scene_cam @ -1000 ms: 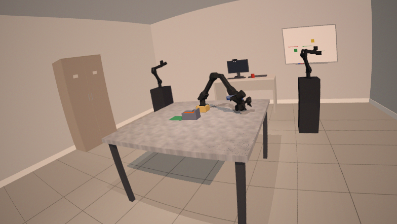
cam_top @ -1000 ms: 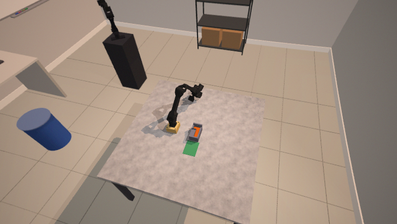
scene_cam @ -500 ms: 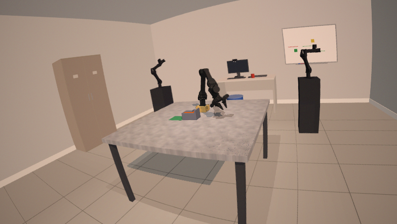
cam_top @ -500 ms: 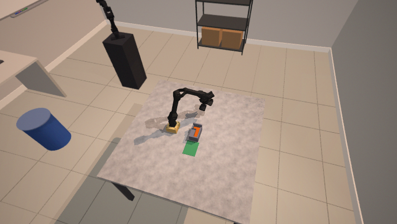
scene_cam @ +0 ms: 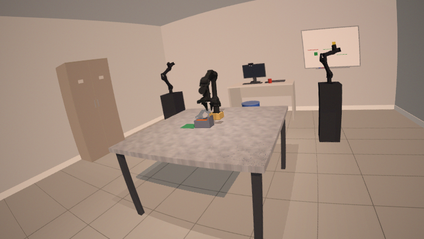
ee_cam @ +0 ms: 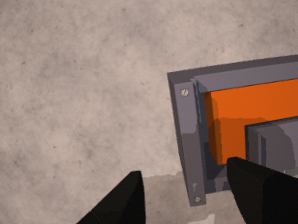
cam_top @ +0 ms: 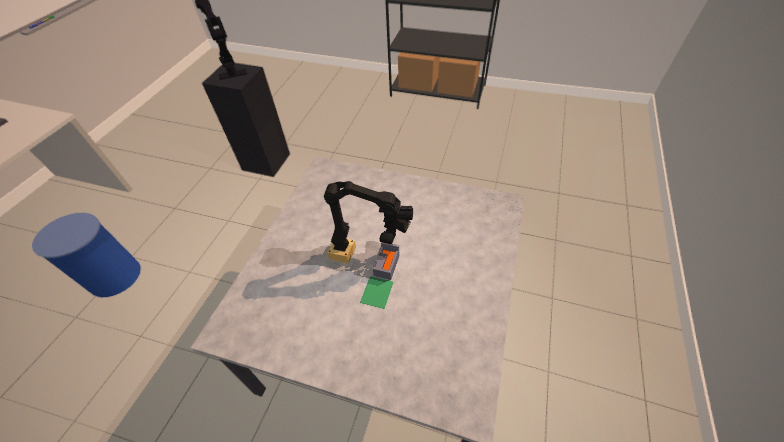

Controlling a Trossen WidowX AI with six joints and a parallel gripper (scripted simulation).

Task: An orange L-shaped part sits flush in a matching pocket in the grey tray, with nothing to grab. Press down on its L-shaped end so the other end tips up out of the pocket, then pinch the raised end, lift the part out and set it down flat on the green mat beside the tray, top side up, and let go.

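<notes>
The orange L-shaped part is 100 mm below my gripper tip, 70 mm to the right of it and 10 mm behind it. The rest, counted from my gripper tip: green mat: 230 mm to the right, 160 mm below, 10 mm behind.
</notes>
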